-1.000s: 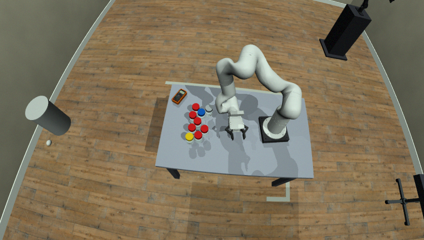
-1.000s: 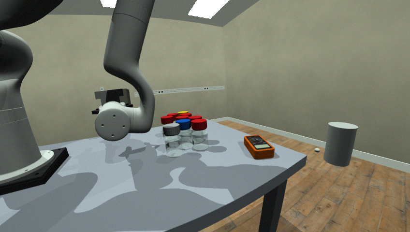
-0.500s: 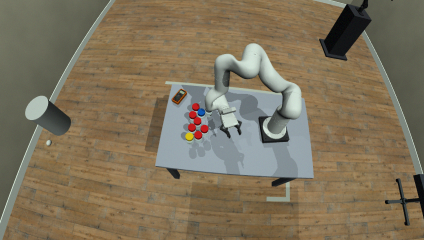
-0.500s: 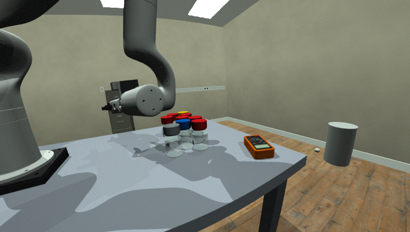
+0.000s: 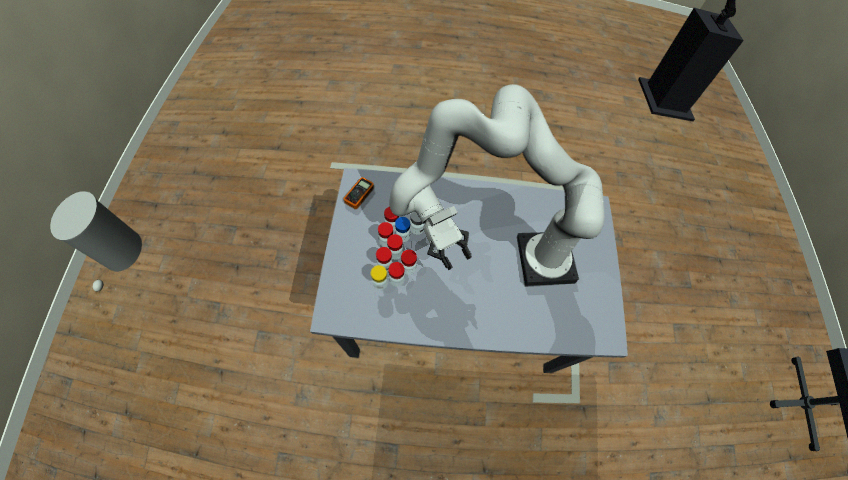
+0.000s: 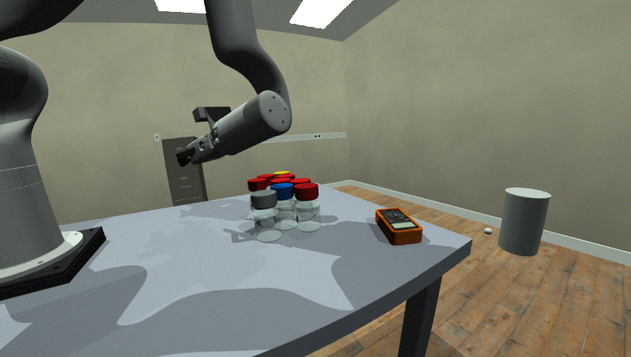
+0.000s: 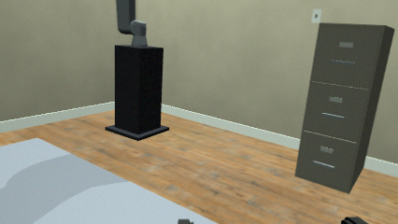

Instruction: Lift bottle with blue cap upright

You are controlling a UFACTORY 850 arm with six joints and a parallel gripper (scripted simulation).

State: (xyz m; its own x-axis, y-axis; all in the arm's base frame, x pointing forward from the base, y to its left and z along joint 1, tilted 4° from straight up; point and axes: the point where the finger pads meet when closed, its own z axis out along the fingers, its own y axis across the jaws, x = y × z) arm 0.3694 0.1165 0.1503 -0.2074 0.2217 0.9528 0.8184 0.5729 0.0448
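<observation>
The blue-capped bottle is 19 cm ahead of my hand, 17 cm to the right of it and 14 cm below it. Also, from my hand: grey-capped bottle: 14 cm ahead, 20 cm to the right, 14 cm below; yellow-capped bottle: 26 cm ahead, 3 cm to the left, 14 cm below; orange multimeter: 38 cm ahead, 34 cm to the right, 17 cm below.
</observation>
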